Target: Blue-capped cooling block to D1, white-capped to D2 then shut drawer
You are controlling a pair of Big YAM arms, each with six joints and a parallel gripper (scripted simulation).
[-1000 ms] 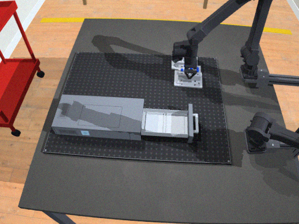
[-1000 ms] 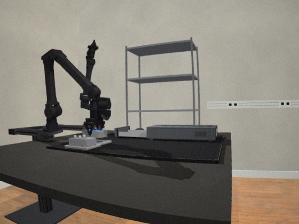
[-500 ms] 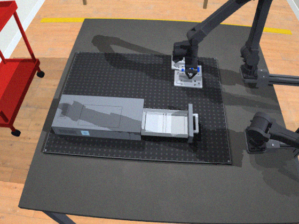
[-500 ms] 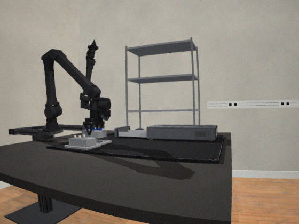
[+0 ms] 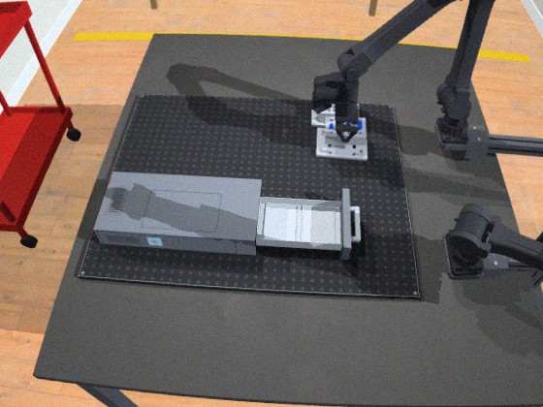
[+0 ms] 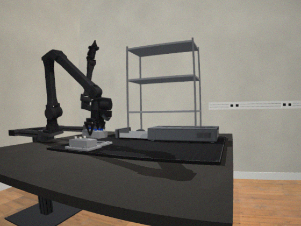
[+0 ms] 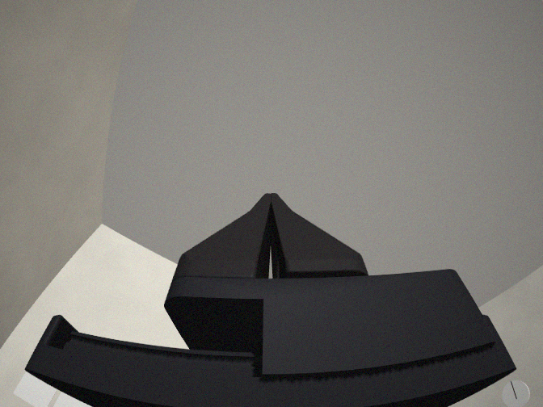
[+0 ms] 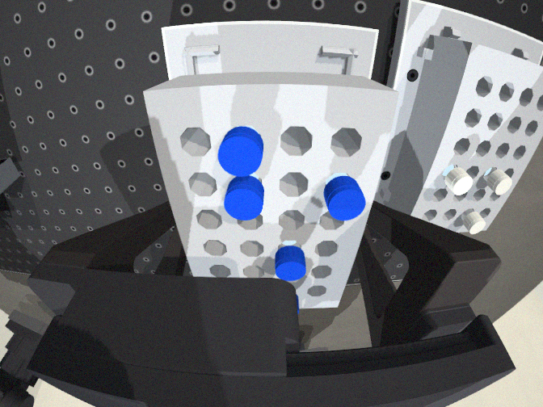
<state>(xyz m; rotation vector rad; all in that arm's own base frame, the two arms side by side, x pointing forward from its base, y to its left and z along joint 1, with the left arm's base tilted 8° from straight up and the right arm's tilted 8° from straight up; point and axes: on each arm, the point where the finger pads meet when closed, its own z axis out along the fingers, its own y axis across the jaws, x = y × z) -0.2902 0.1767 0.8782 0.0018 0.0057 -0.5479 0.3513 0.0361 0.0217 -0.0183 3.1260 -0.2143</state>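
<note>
My right gripper is now 60 mm above the slot D1. Also, from my right hand: cooler COLD: 250 mm ahead, 360 mm to the left, 30 mm below; slot D2: 40 mm ahead, 130 mm to the right, 60 mm below; perforated deck: 250 mm ahead, 190 mm to the left, 70 mm below.
</note>
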